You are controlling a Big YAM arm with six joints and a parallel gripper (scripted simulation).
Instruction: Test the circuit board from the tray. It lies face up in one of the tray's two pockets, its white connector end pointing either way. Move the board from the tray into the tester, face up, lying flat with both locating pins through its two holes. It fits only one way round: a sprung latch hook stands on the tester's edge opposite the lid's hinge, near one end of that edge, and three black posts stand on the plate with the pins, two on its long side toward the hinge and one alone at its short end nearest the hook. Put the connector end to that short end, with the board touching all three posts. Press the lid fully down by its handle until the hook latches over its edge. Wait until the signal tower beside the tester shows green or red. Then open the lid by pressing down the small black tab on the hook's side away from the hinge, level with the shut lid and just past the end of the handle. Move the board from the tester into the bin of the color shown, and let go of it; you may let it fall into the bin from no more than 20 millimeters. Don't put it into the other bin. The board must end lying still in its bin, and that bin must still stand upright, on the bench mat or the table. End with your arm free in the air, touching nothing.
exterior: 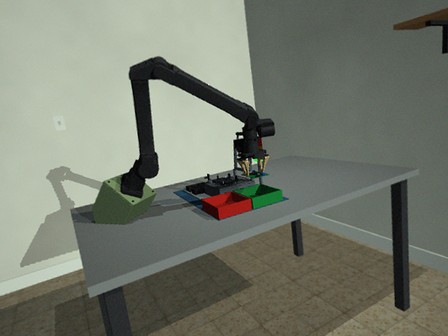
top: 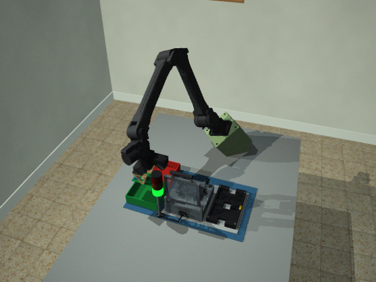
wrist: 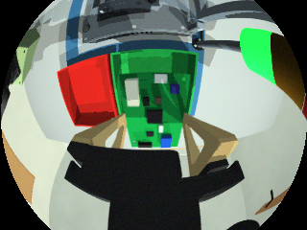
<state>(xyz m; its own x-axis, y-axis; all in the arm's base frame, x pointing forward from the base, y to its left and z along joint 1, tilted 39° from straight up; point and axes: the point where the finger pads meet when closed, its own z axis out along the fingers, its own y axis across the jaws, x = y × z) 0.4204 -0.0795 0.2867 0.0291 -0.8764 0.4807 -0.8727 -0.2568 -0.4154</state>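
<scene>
My hand is 11 cm above the green bin. Round my hand: tester plate (5 cm behind, 21 cm to the left, 5 cm below); green circuit board (right at my hand); red bin (15 cm behind, 11 cm below).
</scene>
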